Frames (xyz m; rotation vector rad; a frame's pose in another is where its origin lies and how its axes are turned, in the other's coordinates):
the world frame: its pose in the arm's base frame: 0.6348 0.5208 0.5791 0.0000 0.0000 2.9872
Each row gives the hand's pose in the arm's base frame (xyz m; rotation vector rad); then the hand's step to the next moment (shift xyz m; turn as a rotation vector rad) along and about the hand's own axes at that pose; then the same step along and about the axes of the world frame.
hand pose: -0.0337 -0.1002 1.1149 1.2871 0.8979 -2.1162
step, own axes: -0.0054 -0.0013 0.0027 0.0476 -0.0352 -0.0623
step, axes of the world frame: 0.0000 0.0008 0.0061 0.0196 -0.0639 -0.0540
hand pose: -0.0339 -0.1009 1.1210 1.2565 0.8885 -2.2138
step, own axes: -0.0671 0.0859 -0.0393 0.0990 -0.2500 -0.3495
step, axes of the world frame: -0.1143 0.0101 0.0165 0.0693 -0.4122 -0.1405
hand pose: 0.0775 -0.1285 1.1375 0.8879 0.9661 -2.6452
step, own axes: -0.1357 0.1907 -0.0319 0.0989 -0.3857 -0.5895
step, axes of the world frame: -0.2110 0.0989 -0.0387 0.0455 -0.6765 -0.2153
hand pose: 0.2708 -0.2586 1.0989 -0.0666 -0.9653 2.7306
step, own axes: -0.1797 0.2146 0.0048 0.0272 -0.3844 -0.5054
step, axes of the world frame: -0.1583 0.1858 -0.1371 -0.0234 -0.6164 -0.1533
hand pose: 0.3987 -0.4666 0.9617 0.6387 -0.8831 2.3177
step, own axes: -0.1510 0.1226 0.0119 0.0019 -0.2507 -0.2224
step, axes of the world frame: -0.0519 0.1288 -0.1367 -0.0630 -0.3270 -0.0379
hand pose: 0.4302 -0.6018 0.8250 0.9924 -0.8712 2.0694
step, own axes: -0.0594 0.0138 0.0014 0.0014 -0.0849 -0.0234
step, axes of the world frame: -0.0220 0.0222 -0.0524 -0.0467 -0.0735 0.0130
